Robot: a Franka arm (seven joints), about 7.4 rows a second.
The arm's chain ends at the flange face. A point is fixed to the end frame.
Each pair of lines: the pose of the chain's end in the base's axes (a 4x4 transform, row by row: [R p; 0 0 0 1], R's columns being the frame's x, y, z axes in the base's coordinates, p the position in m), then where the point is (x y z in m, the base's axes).
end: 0.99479, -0.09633, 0.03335, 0.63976; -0.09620, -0.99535, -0.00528, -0.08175; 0.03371, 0.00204, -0.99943, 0.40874; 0, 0, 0, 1
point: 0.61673 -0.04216 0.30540
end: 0.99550, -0.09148, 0.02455, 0.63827; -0.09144, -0.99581, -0.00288, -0.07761; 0.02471, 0.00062, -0.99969, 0.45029; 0, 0, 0, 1
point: 0.61414 -0.03790 0.34725
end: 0.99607, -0.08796, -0.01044, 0.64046; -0.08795, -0.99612, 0.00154, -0.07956; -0.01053, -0.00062, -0.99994, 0.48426; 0, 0, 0, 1
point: 0.61260 -0.03949 0.38231
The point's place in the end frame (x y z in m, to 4 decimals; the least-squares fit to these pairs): -0.0302 -0.0374 0.1023
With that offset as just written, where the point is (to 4 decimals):
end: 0.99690, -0.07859, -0.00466, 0.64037; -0.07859, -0.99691, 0.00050, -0.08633; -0.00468, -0.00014, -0.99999, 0.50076; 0, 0, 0, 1
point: 0.6127 -0.0466 0.3986
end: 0.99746, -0.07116, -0.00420, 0.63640; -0.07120, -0.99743, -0.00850, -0.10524; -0.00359, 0.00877, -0.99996, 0.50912; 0, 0, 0, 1
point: 0.6085 -0.0667 0.4066
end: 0.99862, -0.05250, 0.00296, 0.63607; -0.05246, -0.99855, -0.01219, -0.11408; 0.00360, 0.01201, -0.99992, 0.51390; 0, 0, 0, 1
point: 0.6082 -0.0764 0.4111
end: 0.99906, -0.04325, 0.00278, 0.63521; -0.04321, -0.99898, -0.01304, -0.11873; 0.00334, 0.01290, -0.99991, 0.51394; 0, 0, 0, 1
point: 0.6069 -0.0814 0.4111
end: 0.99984, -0.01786, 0.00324, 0.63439; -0.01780, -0.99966, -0.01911, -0.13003; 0.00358, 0.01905, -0.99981, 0.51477; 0, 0, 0, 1
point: 0.6052 -0.0941 0.4117
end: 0.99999, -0.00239, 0.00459, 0.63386; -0.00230, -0.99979, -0.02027, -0.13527; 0.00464, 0.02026, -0.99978, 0.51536; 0, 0, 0, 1
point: 0.6042 -0.0999 0.4122
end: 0.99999, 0.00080, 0.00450, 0.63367; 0.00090, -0.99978, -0.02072, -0.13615; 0.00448, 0.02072, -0.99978, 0.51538; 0, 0, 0, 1
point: 0.6039 -0.1009 0.4122
